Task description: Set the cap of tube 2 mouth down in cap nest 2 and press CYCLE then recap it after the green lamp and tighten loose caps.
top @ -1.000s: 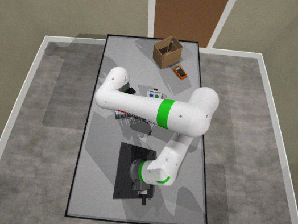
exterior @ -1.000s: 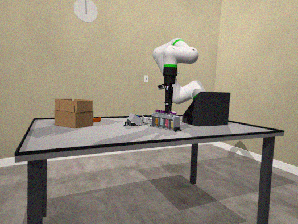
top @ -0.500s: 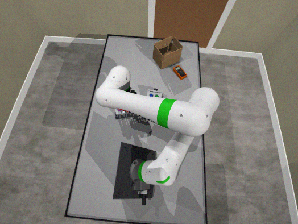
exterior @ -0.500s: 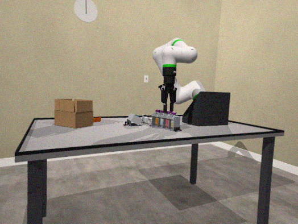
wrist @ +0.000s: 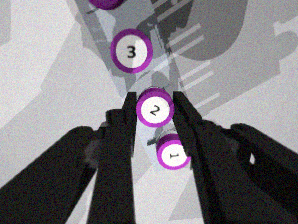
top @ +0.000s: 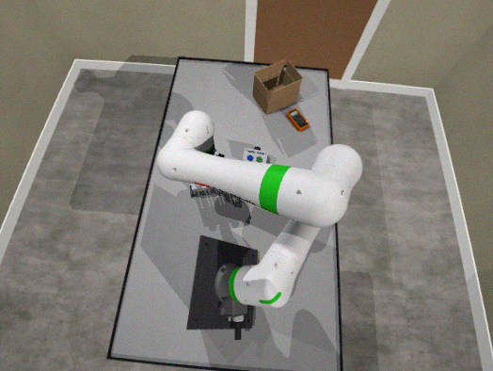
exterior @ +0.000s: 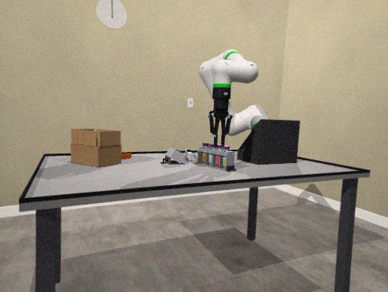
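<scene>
Right now the purple cap marked 2 is 3 cm below my hand. Also, from my hand: cap 1 (5 cm to the left, 3 cm below, 1 cm behind); then cap 3 (5 cm to the right, 3 cm below, 1 cm ahead); then cap 4 (10 cm to the right, 3 cm below, 2 cm ahead).
</scene>
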